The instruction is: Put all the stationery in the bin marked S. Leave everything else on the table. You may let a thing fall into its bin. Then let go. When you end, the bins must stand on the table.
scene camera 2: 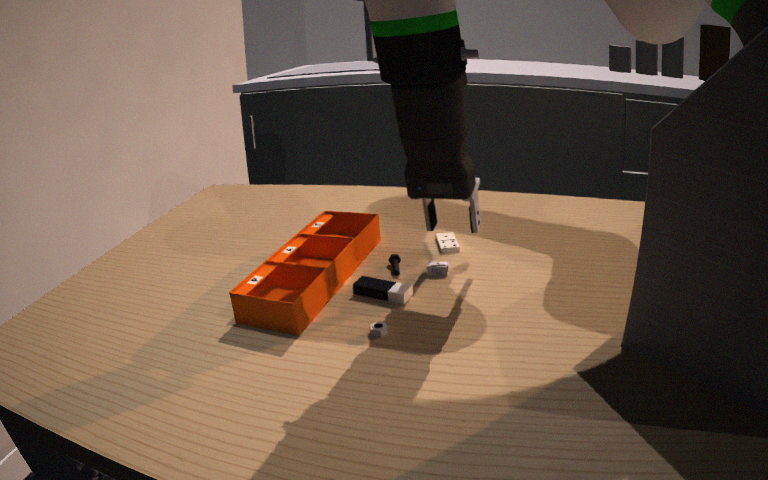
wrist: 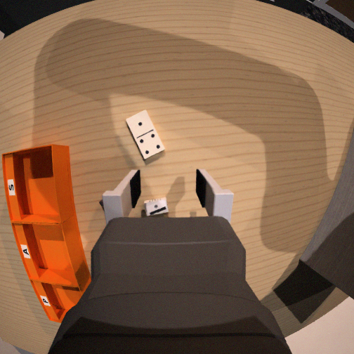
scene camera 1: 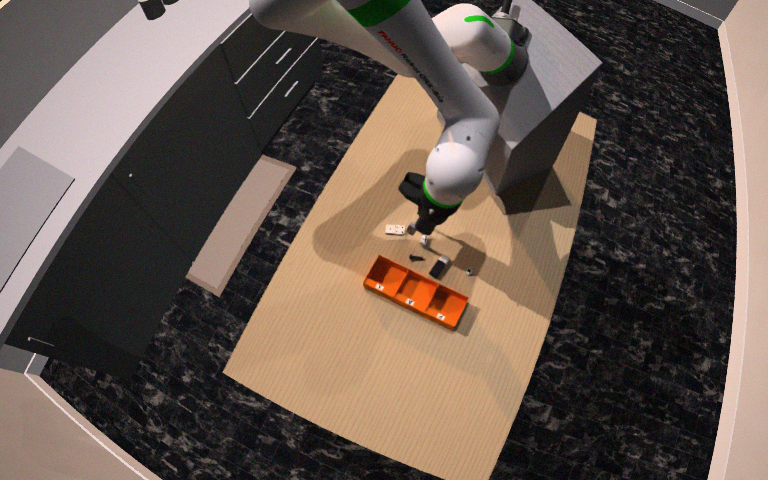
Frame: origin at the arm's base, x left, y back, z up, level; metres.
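Seen in the pictures: gripper, fingertip midpoint: (scene camera 2: 454,227) (scene camera 1: 415,223); arm's base at its link origin: (scene camera 1: 502,60).
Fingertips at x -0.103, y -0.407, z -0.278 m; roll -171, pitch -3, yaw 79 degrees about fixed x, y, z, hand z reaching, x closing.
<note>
Offsets run from my fingertips to a thing's top centre. "pt": to the spot under its first point.
A small silver sharpener {dx +0.031, dy -0.018, dz -0.036 m} (scene camera 1: 424,240) (scene camera 2: 437,268) (wrist: 156,206) lies on the table. An eraser {dx +0.092, dy -0.075, dz -0.034 m} (scene camera 1: 439,266) (scene camera 2: 373,288) with a black sleeve and white end lies beside the orange bins; it is hidden in the wrist view. Bin S (scene camera 1: 387,290) (scene camera 2: 368,232) (wrist: 61,185) is the end compartment nearest the domino and looks empty. My gripper (scene camera 1: 418,229) (scene camera 2: 453,227) (wrist: 167,180) is open and empty, above the table near the sharpener. In the wrist view the sharpener shows between the fingers' lines, nearer the left finger, lower than the tips.
A white domino {dx -0.051, dy -0.014, dz -0.040 m} (scene camera 1: 395,229) (scene camera 2: 447,242) (wrist: 145,135) lies past the sharpener. A black bolt {dx +0.028, dy -0.071, dz -0.034 m} (scene camera 1: 416,258) (scene camera 2: 394,264) lies between sharpener and bins. A metal nut {dx +0.171, dy -0.062, dz -0.038 m} (scene camera 1: 468,271) (scene camera 2: 378,329) lies beyond the eraser. Bins A (wrist: 74,250) and P {pt dx +0.184, dy -0.181, dz -0.027 m} (scene camera 2: 266,314) adjoin bin S.
</note>
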